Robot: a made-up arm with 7 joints.
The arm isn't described. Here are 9 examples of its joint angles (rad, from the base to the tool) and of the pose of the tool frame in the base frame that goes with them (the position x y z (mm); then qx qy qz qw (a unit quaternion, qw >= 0)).
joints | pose
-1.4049 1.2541 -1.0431 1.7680 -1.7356 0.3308 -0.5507 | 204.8 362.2 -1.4 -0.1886 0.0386 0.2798 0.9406
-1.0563 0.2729 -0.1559 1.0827 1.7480 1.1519 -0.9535 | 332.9 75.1 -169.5 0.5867 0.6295 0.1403 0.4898
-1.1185 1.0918 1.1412 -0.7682 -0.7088 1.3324 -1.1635 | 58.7 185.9 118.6 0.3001 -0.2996 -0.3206 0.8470
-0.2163 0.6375 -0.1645 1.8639 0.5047 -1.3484 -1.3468 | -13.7 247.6 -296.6 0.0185 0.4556 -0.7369 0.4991
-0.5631 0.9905 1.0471 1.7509 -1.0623 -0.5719 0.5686 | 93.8 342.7 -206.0 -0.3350 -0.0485 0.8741 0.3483
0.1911 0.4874 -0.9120 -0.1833 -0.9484 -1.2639 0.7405 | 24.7 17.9 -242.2 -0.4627 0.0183 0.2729 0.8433
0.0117 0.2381 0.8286 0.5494 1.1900 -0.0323 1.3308 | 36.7 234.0 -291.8 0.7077 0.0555 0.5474 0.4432
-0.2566 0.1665 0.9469 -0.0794 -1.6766 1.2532 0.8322 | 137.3 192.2 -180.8 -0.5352 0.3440 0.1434 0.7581
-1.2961 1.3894 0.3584 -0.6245 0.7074 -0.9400 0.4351 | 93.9 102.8 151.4 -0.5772 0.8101 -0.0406 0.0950
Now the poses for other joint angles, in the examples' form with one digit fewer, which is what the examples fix.
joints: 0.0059 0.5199 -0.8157 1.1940 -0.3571 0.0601 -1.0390
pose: -40 183 -355 -0.117 0.757 -0.406 0.498
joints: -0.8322 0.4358 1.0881 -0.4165 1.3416 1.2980 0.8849
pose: 138 231 -26 0.120 0.168 0.975 0.077
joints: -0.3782 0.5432 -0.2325 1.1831 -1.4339 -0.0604 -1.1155
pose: 135 208 -320 -0.426 0.127 -0.131 0.886
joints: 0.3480 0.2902 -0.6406 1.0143 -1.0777 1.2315 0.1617
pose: -161 77 -328 -0.154 0.983 0.048 0.088
